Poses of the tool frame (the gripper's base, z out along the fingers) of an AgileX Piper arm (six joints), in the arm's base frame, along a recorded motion.
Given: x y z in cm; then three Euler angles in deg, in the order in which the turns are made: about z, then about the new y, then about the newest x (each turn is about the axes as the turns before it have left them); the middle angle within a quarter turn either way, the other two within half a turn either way.
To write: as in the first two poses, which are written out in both.
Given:
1: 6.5 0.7 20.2 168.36 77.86 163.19
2: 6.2 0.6 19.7 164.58 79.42 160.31
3: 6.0 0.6 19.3 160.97 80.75 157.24
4: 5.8 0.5 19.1 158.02 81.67 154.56
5: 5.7 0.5 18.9 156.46 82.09 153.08
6: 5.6 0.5 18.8 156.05 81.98 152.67
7: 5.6 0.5 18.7 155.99 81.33 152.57
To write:
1: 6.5 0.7 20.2 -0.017 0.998 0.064 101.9
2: 6.2 0.6 19.7 -0.009 0.998 0.060 100.2
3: 6.0 0.6 19.3 -0.003 0.998 0.057 98.7
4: 5.8 0.5 19.1 -0.001 0.998 0.056 97.7
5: 5.7 0.5 18.9 0.000 0.998 0.055 97.2
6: 5.6 0.5 18.8 0.001 0.998 0.056 97.3
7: 5.6 0.5 18.7 0.003 0.998 0.059 97.9
